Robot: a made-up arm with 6 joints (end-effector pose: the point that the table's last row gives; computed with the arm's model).
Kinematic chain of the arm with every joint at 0, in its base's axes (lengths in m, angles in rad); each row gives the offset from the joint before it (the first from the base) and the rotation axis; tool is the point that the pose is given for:
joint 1: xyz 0 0 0.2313 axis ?
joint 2: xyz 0 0.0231 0 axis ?
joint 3: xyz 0 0 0.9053 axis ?
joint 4: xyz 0 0 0.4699 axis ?
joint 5: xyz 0 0 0 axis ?
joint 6: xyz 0 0 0.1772 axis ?
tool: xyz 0 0 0
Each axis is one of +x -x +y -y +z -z.
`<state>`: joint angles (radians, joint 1 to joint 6).
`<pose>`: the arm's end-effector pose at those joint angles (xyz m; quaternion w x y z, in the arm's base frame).
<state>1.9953 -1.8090 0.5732 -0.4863 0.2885 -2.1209</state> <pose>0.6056 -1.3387 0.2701 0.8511 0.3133 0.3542 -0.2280</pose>
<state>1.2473 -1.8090 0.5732 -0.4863 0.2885 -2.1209</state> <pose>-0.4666 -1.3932 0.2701 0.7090 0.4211 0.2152 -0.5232</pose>
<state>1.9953 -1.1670 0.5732 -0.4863 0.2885 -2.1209</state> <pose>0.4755 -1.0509 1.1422 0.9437 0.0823 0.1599 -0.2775</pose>
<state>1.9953 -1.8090 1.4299 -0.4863 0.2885 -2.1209</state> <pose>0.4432 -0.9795 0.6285 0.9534 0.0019 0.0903 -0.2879</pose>
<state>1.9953 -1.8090 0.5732 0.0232 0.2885 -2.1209</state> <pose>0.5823 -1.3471 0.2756 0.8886 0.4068 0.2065 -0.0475</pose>
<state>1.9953 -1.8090 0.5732 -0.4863 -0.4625 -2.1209</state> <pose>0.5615 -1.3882 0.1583 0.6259 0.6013 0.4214 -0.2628</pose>
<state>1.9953 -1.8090 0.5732 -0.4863 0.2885 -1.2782</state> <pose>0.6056 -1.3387 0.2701 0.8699 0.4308 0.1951 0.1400</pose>
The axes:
joint 1: +z
joint 2: +y
joint 3: +y
joint 4: +z
joint 5: +y
joint 6: +z

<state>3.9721 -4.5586 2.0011 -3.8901 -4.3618 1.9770</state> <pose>-0.4192 -0.6610 -0.3158 0.2465 0.3001 0.6756 -0.6267</pose>
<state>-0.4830 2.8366 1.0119 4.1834 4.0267 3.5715</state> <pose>0.0541 0.1314 -0.8592 0.8544 -0.3532 0.0875 -0.3710</pose>
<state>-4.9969 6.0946 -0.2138 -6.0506 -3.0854 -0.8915</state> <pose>-0.1023 -0.2757 1.3863 0.1729 -0.9193 0.3533 0.0077</pose>
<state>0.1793 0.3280 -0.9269 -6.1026 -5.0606 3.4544</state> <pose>0.1165 0.0750 1.6188 0.2845 -0.3096 -0.0507 -0.9059</pose>
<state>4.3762 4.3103 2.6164 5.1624 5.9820 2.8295</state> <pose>0.2208 0.4185 0.4020 0.9581 0.2738 0.0657 -0.0524</pose>
